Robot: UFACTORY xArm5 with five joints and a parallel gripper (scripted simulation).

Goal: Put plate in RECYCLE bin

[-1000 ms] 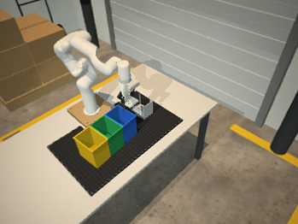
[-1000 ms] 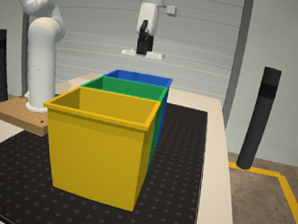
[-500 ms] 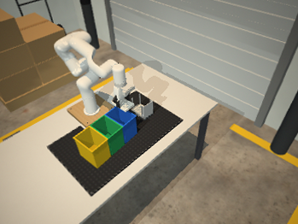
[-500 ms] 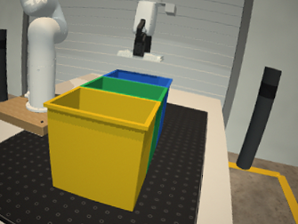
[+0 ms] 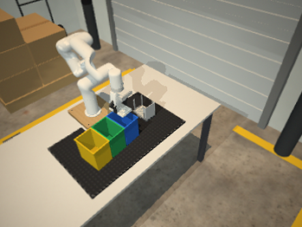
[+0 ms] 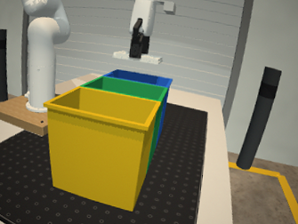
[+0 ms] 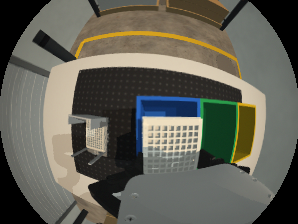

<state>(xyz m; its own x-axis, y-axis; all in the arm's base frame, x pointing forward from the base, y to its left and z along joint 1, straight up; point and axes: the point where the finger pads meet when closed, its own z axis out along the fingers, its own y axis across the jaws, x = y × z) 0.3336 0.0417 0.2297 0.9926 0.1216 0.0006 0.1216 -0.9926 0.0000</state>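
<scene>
My gripper is now 40 mm short of the yellow bin, 260 mm to the left of it and 160 mm above it. Round my hand: green bin (30 mm ahead, 130 mm to the right, 160 mm below); blue bin (10 mm ahead, 10 mm to the right, 160 mm below); 96-well plate (10 mm below).
</scene>
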